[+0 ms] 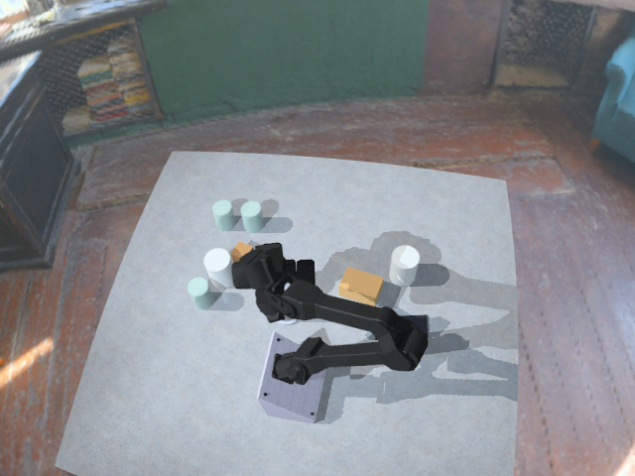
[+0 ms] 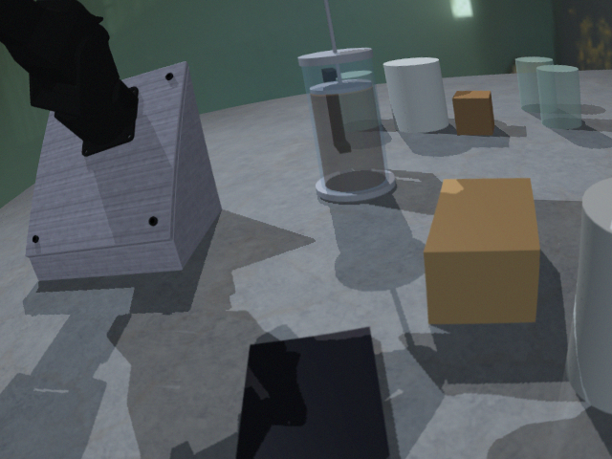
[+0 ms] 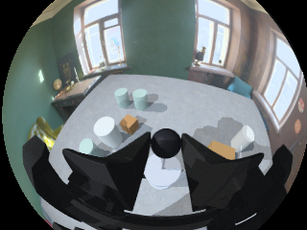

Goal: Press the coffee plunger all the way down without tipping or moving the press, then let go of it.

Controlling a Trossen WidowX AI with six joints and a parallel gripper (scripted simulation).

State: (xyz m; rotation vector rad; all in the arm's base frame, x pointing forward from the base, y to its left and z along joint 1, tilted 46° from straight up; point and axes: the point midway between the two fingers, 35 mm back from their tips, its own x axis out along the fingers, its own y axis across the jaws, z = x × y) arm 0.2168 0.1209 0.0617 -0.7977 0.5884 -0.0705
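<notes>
My gripper tip is now 10 mm past the coffee press, 10 mm to the right of it and 130 mm above it. Round my gripper tip: orange box: 80 mm ahead, 200 mm to the right, 230 mm below; then dark slab: 30 mm behind, 330 mm to the right, 250 mm below.
</notes>
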